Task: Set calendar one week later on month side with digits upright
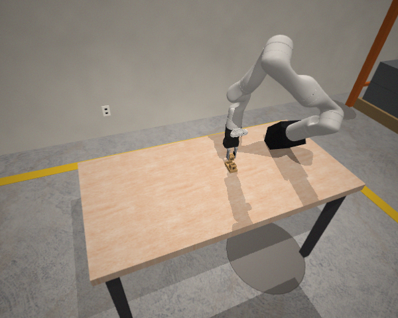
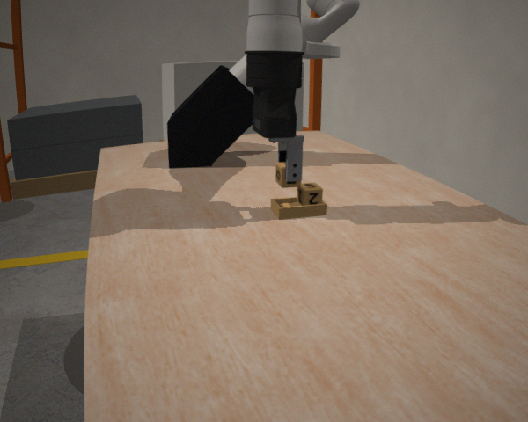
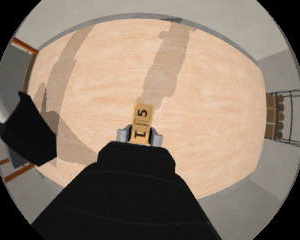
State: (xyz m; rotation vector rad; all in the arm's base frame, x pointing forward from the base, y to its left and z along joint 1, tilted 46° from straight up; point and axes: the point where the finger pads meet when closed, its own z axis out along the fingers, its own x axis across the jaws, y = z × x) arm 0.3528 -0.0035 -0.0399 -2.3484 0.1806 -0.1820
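Right now the wooden tray is 2 cm to the left of my hand and 6 cm below it.
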